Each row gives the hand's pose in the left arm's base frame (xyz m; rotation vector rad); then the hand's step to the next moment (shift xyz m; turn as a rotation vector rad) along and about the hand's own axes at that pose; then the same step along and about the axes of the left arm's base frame.
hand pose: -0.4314 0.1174 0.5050 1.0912 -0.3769 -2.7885
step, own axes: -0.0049 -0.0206 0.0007 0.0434 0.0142 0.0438
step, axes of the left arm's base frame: 0.0026 0.0209 -0.0020 -0.0613 -0.0144 0.0067
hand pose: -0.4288 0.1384 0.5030 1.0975 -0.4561 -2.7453
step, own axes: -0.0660 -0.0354 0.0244 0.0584 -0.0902 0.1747
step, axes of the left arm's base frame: 0.0298 0.0552 0.0476 -0.1654 0.1095 0.0520
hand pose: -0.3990 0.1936 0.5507 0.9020 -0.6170 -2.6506
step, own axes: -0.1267 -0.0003 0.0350 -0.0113 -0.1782 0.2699
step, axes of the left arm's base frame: 0.0753 0.0595 0.0898 -0.1821 0.2420 0.1140
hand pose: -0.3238 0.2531 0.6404 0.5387 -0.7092 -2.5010
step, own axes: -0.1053 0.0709 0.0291 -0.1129 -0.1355 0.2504
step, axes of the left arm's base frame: 0.0948 0.0151 0.0880 -0.0763 0.2578 0.1468
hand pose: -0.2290 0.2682 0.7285 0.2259 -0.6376 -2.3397
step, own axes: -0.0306 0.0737 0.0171 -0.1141 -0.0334 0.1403
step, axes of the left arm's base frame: 0.0600 -0.0203 0.0515 0.0199 0.1511 0.1030
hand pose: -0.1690 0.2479 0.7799 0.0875 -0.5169 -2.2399
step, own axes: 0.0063 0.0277 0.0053 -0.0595 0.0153 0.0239
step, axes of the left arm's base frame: 0.0143 -0.0190 0.0164 0.0449 0.0432 0.0216
